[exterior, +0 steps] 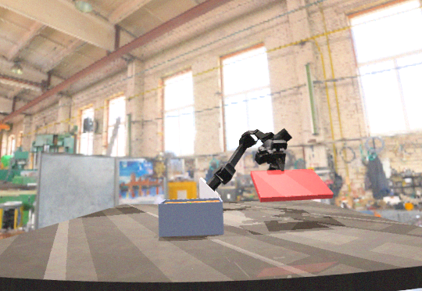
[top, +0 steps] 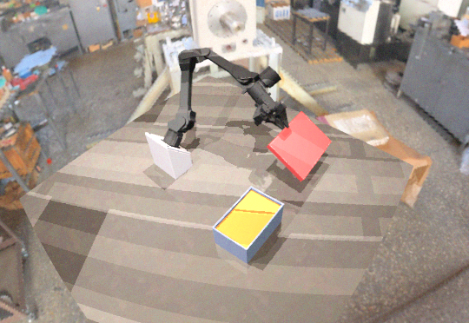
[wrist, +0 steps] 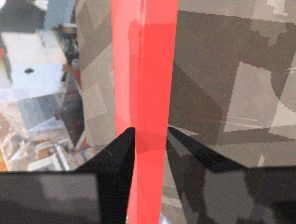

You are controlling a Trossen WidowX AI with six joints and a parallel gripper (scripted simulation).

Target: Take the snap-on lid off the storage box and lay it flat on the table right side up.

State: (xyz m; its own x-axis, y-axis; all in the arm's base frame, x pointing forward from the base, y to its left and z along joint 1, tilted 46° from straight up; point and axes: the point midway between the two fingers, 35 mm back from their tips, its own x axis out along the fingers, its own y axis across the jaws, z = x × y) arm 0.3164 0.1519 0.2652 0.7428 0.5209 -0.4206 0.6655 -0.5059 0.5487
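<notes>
My gripper tip is 7 cm short of the flat red lid and 4 cm above it. Round my gripper tip: storage box 34 cm to the right, 13 cm below, 10 cm ahead.
</notes>
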